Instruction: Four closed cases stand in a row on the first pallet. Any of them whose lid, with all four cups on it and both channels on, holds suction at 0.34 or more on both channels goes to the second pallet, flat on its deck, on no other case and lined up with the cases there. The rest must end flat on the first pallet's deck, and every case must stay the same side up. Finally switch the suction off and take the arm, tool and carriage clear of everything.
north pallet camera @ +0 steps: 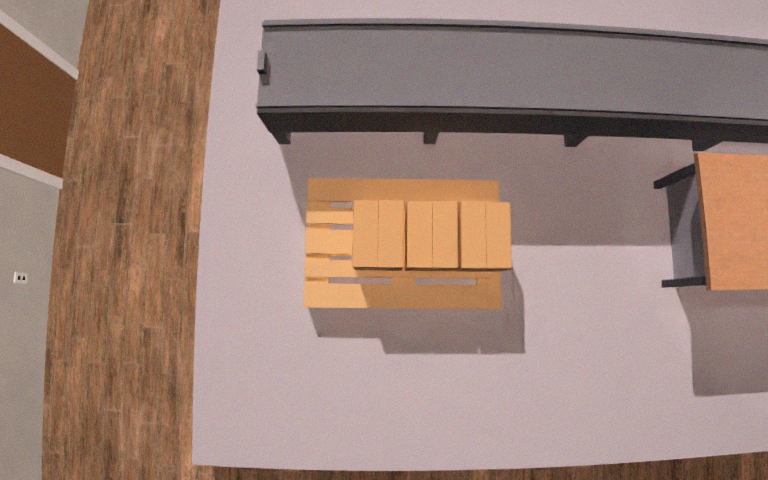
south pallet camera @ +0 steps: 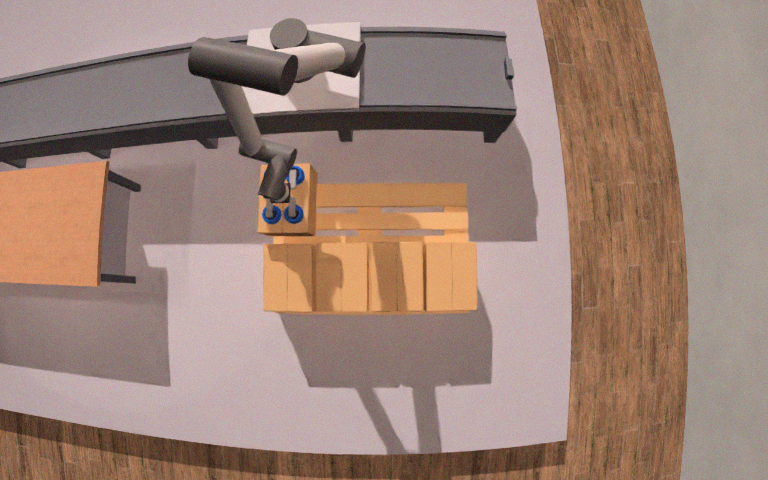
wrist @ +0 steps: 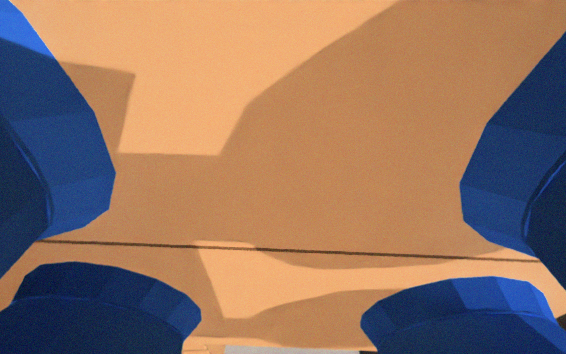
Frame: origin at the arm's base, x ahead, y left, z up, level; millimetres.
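Seen in the pictures: hand at its tool point: (wrist: 283, 220).
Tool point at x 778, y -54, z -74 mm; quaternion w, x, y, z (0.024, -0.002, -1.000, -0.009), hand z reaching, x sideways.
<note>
Offsets run from my tool point to a thing's top centre. Level surfaces: height alone.
My vacuum head (south pallet camera: 283, 194) (wrist: 281, 225) has its blue cups on the lid of a closed case @[dy -2, dx +8, dz +32 mm] (south pallet camera: 305, 198) (wrist: 200, 200) and holds it level, lid up. The case is low over the back left corner of the second pallet (south pallet camera: 396, 195); whether it touches the deck cannot be told. Along that pallet's front stand several closed cases @[dy -2, dx +438, dz -103 mm] (south pallet camera: 287, 288) @[dy +301, dx +434, dz -103 mm] (south pallet camera: 353, 283) @[dy +604, dx +433, dz -103 mm] (south pallet camera: 407, 283) @[dy +907, dx +437, dz -103 mm] (south pallet camera: 451, 277) in a row, close in front of the held case. On the first pallet (north pallet camera: 334, 297) three closed cases (north pallet camera: 365, 234) (north pallet camera: 419, 234) (north pallet camera: 472, 234) stand in a row, lids up. One cup is hidden behind the wrist.
The floor rail (north pallet camera: 453, 67) (south pallet camera: 436, 67) runs behind both pallets. The white carriage (south pallet camera: 334, 93) is on it, behind the second pallet. A wooden table @[dz +34 mm] (north pallet camera: 736, 220) (south pallet camera: 45, 226) stands between the pallets. Bare deck shows right of the held case and at the first pallet's left end.
</note>
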